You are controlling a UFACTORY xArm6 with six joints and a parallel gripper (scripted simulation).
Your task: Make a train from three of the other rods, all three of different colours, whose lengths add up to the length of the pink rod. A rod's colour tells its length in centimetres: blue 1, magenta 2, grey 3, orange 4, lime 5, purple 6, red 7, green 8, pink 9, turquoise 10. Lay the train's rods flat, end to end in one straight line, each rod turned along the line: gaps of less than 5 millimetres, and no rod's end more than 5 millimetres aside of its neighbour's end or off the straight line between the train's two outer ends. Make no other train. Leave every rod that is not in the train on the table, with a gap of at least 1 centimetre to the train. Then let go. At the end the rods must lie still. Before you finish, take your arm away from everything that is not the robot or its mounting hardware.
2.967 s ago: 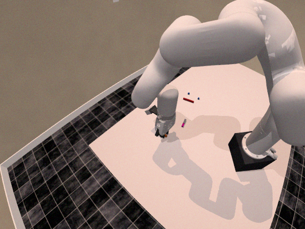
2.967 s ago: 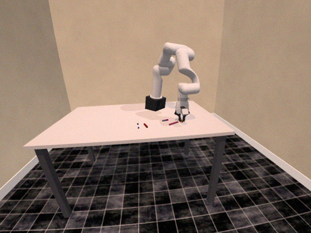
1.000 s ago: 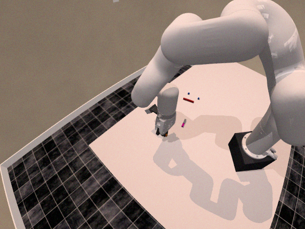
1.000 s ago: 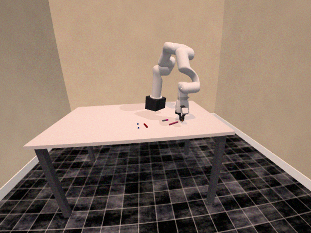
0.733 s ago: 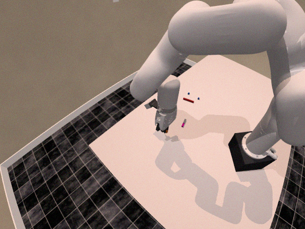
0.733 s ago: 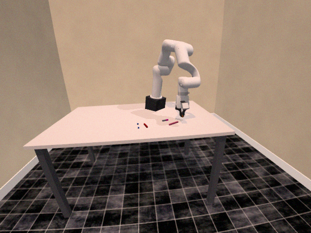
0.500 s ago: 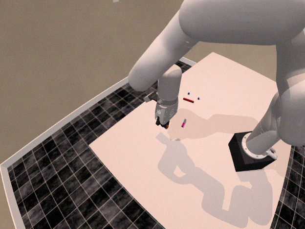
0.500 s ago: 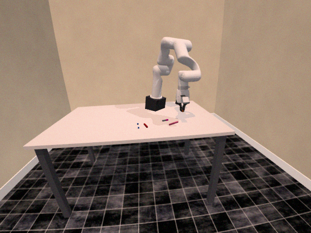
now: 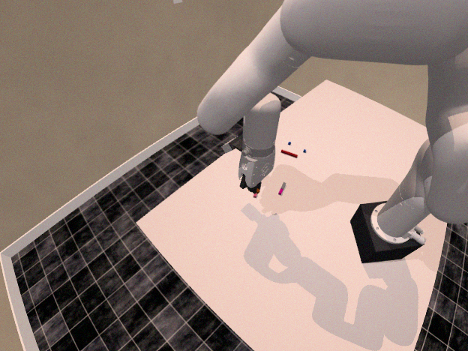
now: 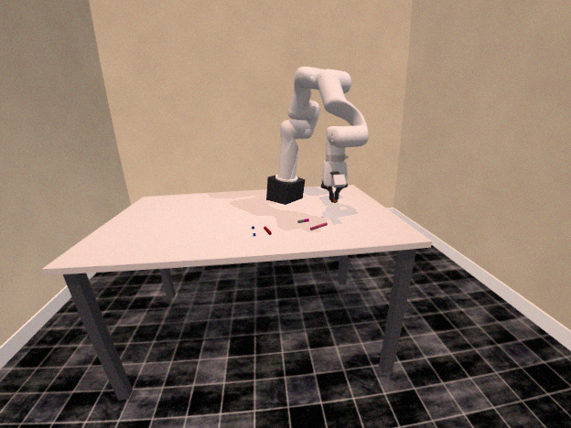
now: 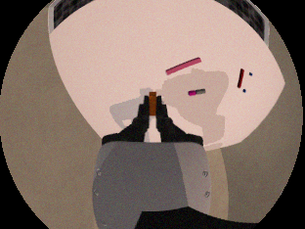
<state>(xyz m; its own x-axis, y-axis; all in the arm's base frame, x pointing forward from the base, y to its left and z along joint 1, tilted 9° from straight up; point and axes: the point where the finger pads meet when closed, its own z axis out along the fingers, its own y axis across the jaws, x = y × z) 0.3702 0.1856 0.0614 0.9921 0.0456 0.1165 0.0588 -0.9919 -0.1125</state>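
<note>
Now: hand 20 mm past the grey rod, 140 mm to the left of it and 120 mm above it. The rest, counted from my hand: magenta rod 30 mm behind, 110 mm to the right, 120 mm below; then orange rod 20 mm below; then pink rod 40 mm ahead, 70 mm to the right, 120 mm below.
</note>
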